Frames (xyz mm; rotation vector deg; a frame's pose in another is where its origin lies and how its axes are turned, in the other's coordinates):
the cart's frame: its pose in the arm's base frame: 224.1 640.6 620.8 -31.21 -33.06 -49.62
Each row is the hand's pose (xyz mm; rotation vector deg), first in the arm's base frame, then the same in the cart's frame.
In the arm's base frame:
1: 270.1 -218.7 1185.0 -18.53 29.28 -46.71
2: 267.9 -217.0 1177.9 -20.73 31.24 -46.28
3: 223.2 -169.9 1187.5 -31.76 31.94 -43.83
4: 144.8 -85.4 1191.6 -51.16 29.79 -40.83
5: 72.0 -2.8 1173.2 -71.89 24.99 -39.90
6: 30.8 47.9 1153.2 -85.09 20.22 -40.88
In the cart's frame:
1: 862.3 -537.1 -163.9 -13.29 57.55 16.49
2: 855.5 -536.6 -167.3 -15.95 58.05 17.76
3: 813.3 -550.0 -118.9 -24.97 52.85 22.38
4: 729.7 -570.0 -42.0 -39.79 40.75 27.67
5: 635.2 -581.8 16.2 -55.14 25.83 29.37
6: 573.2 -584.4 44.8 -64.46 15.16 27.93

